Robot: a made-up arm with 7 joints.
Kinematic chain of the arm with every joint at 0, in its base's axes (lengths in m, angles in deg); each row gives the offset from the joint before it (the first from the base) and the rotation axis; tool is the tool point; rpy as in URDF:
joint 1: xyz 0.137 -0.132 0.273 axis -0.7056 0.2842 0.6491
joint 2: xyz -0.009 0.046 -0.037 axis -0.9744 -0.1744 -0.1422
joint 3: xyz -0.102 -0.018 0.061 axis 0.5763 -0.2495 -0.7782
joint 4: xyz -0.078 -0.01 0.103 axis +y
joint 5: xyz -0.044 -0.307 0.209 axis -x
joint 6: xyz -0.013 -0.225 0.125 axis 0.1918 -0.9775 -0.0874
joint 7: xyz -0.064 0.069 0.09 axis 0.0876 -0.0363 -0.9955
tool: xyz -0.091 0.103 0.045 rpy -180 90 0
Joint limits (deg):
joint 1: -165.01..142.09
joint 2: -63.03..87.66
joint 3: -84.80..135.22
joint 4: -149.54..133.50
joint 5: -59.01..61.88
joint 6: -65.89..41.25
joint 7: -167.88..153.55
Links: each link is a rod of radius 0.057 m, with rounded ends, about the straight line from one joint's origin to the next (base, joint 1, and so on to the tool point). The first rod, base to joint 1, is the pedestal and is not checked.
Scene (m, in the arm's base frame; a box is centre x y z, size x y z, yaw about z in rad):
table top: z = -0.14
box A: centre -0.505 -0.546 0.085 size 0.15 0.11 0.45 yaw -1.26
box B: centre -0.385 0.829 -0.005 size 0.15 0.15 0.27 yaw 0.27
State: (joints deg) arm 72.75 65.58 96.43 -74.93 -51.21 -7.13 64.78
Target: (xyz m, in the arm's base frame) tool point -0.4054 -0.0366 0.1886
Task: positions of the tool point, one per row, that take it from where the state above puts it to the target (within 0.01 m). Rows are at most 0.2 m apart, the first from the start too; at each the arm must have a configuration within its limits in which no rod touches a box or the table.
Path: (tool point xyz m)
1: -0.2085 -0.8204 0.1705
2: -0.1498 -0.7983 0.1612
3: -0.0730 -0.7728 0.1934
4: 0.0062 -0.7394 0.2601
5: 0.0758 -0.6965 0.3480
6: 0.1299 -0.6481 0.4420
7: 0.0005 -0.6327 0.3737
8: -0.1244 -0.5811 0.3007
9: -0.2368 -0.4904 0.2328
10: -0.3268 -0.3621 0.1823
11: -0.3852 -0.2049 0.1634
12: -0.4054 -0.0366 0.1886

